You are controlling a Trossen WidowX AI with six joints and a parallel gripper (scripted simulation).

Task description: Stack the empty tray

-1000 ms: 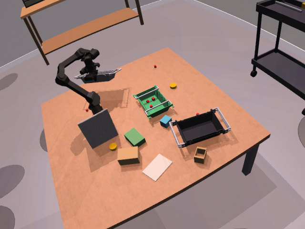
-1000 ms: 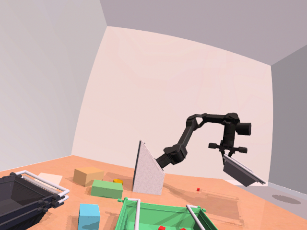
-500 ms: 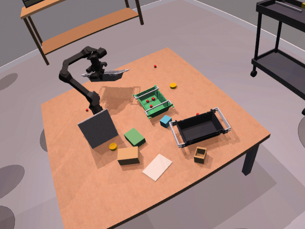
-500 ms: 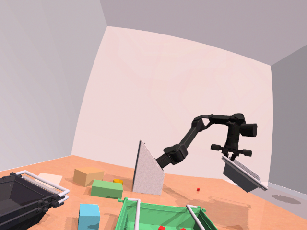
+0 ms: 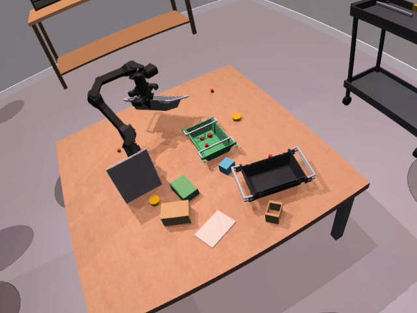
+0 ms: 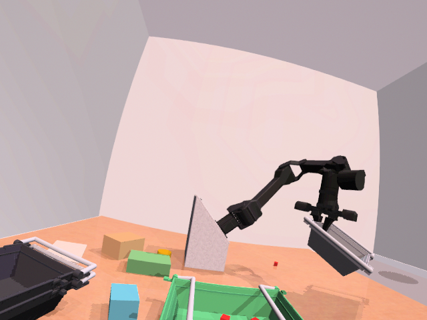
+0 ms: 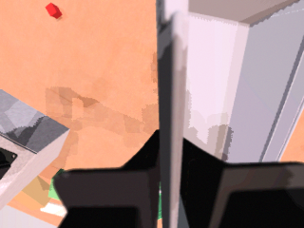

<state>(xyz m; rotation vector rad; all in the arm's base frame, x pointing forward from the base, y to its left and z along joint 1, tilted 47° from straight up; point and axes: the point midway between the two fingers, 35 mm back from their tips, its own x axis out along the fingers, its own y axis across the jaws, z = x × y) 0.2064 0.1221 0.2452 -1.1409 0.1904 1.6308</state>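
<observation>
The grey tray is 6 cm ahead of my gripper tip and 4 cm to the left of it. Round my gripper tip: white sheet 73 cm to the right, 17 cm below, 10 cm behind; blue cube 50 cm to the right, 15 cm below, 13 cm ahead; green block 48 cm to the right, 15 cm below, 10 cm behind.
</observation>
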